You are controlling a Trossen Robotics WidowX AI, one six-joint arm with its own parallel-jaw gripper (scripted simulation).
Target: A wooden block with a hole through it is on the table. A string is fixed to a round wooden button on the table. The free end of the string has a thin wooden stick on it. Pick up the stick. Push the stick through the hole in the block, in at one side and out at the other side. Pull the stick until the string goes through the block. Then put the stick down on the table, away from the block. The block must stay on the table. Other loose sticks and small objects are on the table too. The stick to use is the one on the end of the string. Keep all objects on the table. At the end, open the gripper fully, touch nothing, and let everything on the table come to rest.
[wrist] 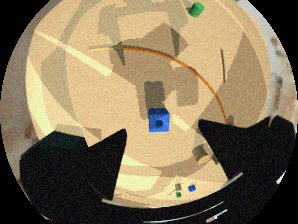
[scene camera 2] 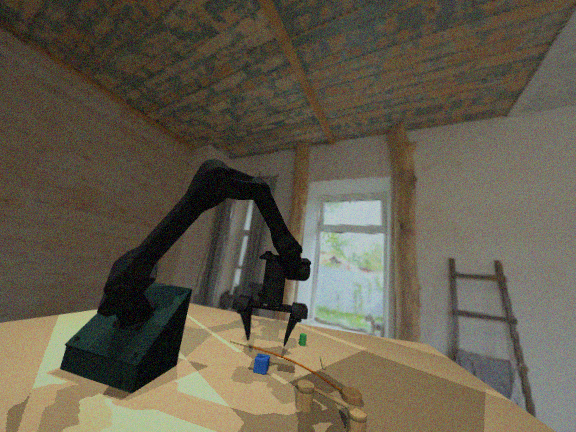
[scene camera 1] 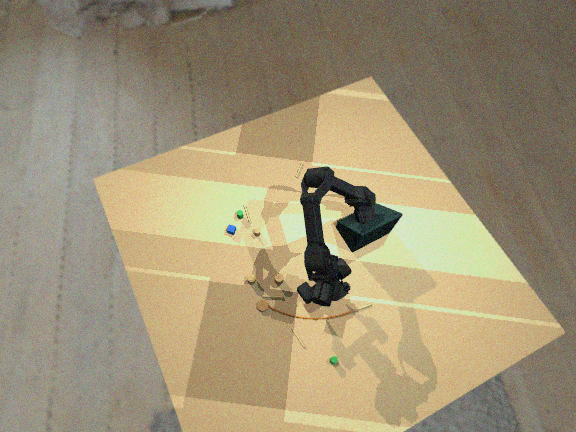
My gripper (scene camera 2: 266,342) is open, holding nothing.
My gripper shows as well in the wrist view (wrist: 164,128) and in scene camera 1 (scene camera 1: 321,287).
